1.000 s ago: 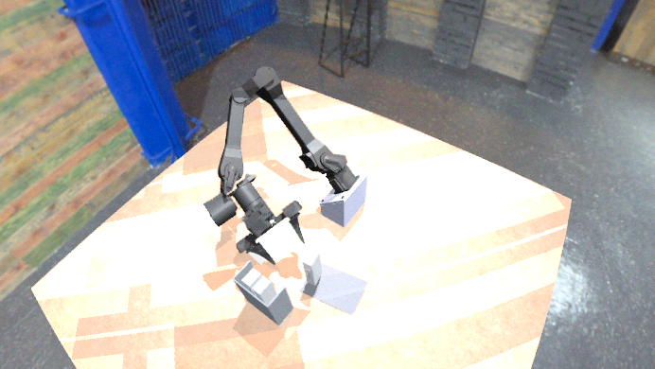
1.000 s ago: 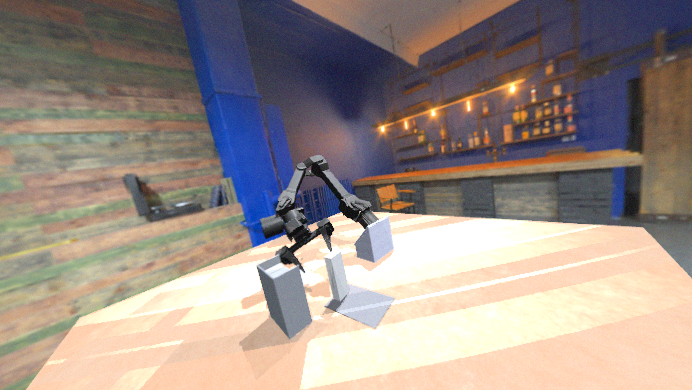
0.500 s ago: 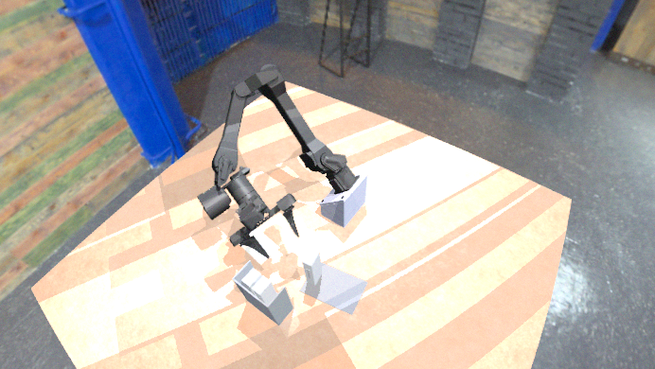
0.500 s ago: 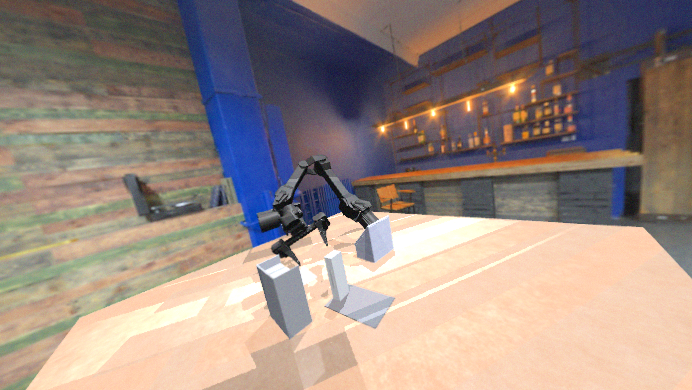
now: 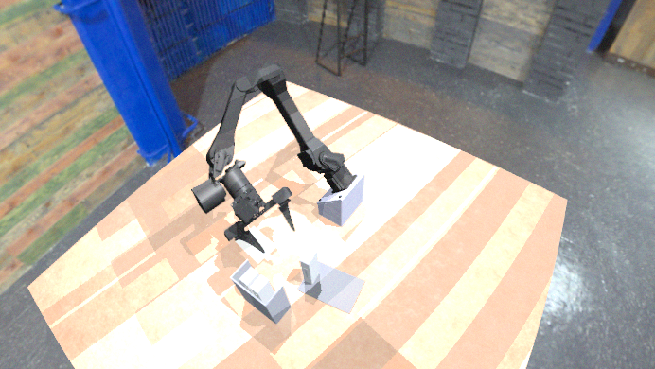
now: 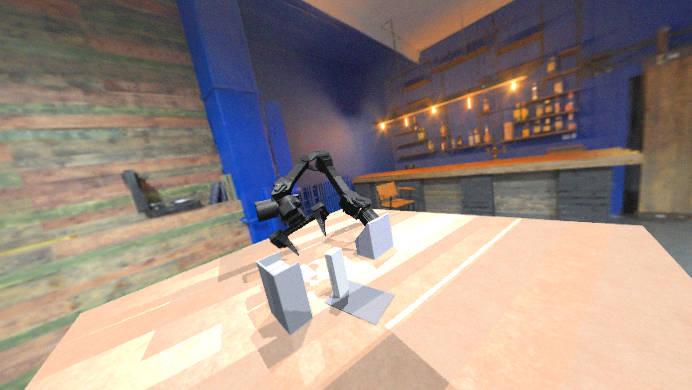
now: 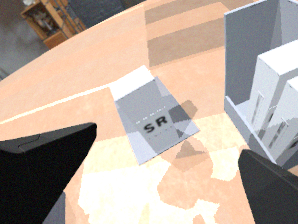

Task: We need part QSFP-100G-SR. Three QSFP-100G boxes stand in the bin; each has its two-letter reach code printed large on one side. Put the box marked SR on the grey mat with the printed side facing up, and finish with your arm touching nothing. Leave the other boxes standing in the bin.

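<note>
The SR box is 10 mm behind my gripper tip, 70 mm to the left of it and 70 mm below it. Also, from my gripper tip: grey mat (10 mm behind, 140 mm to the left, 130 mm below); then flat white item (10 mm behind, 120 mm to the right, 130 mm below).
</note>
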